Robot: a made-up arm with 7 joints. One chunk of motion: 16 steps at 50 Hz.
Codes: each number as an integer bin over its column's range. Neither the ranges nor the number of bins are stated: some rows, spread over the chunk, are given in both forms.
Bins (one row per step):
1: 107 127 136 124 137 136 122
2: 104 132 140 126 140 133 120
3: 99 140 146 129 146 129 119
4: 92 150 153 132 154 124 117
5: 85 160 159 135 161 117 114
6: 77 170 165 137 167 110 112
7: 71 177 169 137 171 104 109
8: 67 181 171 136 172 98 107
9: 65 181 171 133 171 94 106
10: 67 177 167 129 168 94 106
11: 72 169 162 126 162 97 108
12: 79 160 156 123 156 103 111
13: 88 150 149 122 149 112 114
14: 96 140 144 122 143 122 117
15: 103 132 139 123 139 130 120
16: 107 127 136 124 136 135 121
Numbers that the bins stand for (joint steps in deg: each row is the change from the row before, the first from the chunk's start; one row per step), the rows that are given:
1: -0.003 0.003 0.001 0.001 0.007 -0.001 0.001
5: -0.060 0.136 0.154 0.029 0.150 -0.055 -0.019
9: -0.112 0.221 0.233 0.024 0.209 -0.121 -0.040
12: -0.076 0.136 0.134 -0.001 0.120 -0.095 -0.027
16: -0.003 0.003 0.001 0.001 0.001 -0.004 -0.002
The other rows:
2: -0.011 0.023 0.028 0.006 0.025 -0.009 -0.004
3: -0.024 0.055 0.068 0.014 0.060 -0.021 -0.007
4: -0.042 0.096 0.114 0.021 0.108 -0.035 -0.012
6: -0.081 0.177 0.194 0.034 0.185 -0.075 -0.025
7: -0.096 0.205 0.220 0.034 0.209 -0.092 -0.032
8: -0.107 0.221 0.233 0.031 0.215 -0.109 -0.037
10: -0.107 0.205 0.207 0.014 0.191 -0.121 -0.040
11: -0.094 0.173 0.174 0.006 0.156 -0.112 -0.035
13: -0.052 0.096 0.087 -0.004 0.078 -0.069 -0.019
14: -0.032 0.055 0.054 -0.004 0.042 -0.041 -0.012
15: -0.013 0.023 0.021 -0.001 0.019 -0.018 -0.004

